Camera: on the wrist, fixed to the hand. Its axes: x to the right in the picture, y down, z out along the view.
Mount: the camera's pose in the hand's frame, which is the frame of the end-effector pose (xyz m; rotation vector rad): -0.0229 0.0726 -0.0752 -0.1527 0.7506 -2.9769
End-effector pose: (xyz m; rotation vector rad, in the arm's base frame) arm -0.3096 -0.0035 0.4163 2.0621 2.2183 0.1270
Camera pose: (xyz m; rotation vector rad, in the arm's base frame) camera -0.2466 -0.0199 0.5012 2.0582 -2.0474 -0.4433
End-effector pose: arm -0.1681 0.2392 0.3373 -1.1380 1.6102 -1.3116
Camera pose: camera -0.2434 0.2899 0.2807 1.1726 0.6607 1.0406
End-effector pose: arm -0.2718 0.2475 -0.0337 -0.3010 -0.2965 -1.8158
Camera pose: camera -0.1997 0.2228 -0.1088 -0.6218 -0.1209 1.4222
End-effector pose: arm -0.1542 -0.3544 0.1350 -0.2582 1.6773 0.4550
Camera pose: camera -0.2482 -0.3243 0.1762 -2.4529 0.1889 -1.8570
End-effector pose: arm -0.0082 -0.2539 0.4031 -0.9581 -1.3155 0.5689
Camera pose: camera 0.0716 -0.2544 0.3318 1.1539 -0.7173 -1.9191
